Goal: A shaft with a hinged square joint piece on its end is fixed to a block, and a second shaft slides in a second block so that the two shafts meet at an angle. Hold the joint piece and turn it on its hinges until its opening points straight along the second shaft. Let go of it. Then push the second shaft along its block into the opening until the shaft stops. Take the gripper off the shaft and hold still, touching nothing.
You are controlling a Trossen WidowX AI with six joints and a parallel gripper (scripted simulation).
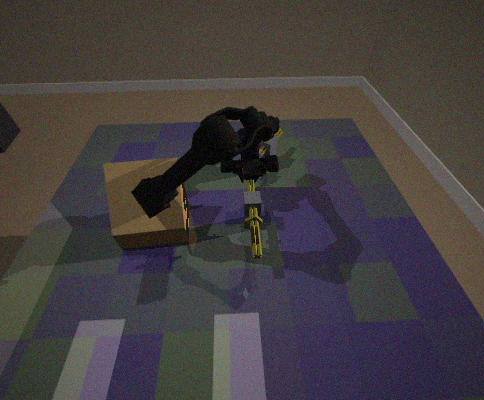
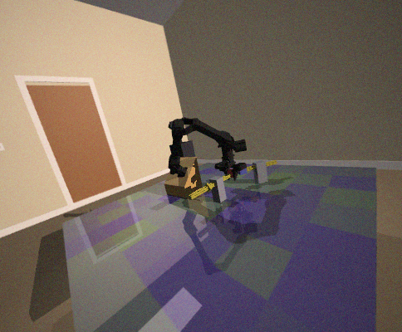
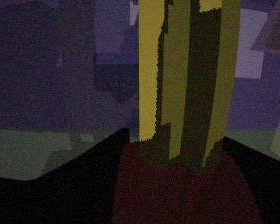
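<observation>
Right now my gripper tip is 40 mm below the dark red joint piece and 20 mm to the right of it.
</observation>
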